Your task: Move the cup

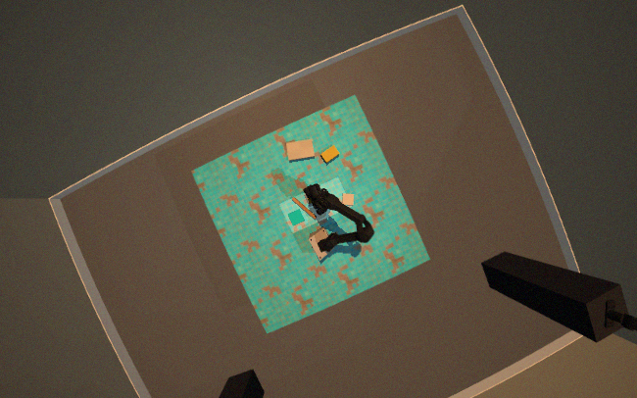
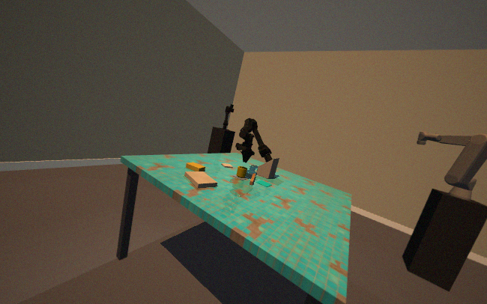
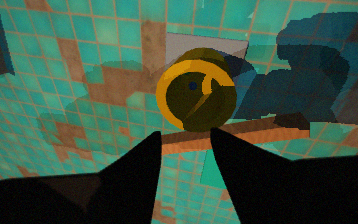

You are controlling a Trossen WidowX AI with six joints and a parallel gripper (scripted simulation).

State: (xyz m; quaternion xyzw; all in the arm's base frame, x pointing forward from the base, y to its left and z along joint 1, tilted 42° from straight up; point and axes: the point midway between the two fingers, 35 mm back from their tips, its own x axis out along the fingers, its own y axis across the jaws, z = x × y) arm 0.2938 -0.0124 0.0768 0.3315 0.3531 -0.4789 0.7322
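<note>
The yellow cup lies 1 cm to the right of my gripper tip and 8 cm below it. From my gripper tip the other things lie so: blue marble 1 cm ahead, 1 cm to the left, 10 cm below; then flat teal square 8 cm behind, 16 cm to the left, 12 cm below; then orange block 24 cm ahead, 23 cm to the right, 10 cm below.
</note>
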